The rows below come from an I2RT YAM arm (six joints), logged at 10 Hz.
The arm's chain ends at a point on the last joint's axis. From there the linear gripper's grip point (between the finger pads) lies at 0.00 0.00 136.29 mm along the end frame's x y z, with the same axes.
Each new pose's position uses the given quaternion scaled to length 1; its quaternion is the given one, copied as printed.
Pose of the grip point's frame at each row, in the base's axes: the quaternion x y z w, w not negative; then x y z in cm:
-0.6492 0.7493 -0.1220 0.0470 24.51 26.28 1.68
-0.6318 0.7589 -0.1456 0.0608 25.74 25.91 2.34
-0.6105 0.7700 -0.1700 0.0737 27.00 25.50 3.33
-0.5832 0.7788 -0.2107 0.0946 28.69 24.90 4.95
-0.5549 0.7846 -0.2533 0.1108 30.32 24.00 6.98
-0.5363 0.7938 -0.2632 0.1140 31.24 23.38 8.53
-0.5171 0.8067 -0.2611 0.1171 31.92 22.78 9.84
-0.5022 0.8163 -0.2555 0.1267 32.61 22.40 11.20
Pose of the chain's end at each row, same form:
-0.6492 0.7493 -0.1220 0.0470 21.39 27.94 14.84
-0.6318 0.7589 -0.1456 0.0608 21.97 27.87 15.29
-0.6105 0.7700 -0.1700 0.0737 22.62 27.84 16.02
-0.5832 0.7788 -0.2107 0.0946 23.33 27.87 17.12
-0.5549 0.7846 -0.2533 0.1108 24.12 27.74 18.53
-0.5363 0.7938 -0.2632 0.1140 24.93 27.41 19.92
-0.5171 0.8067 -0.2611 0.1171 25.67 26.87 21.24
-0.5022 0.8163 -0.2555 0.1267 26.29 26.35 22.61

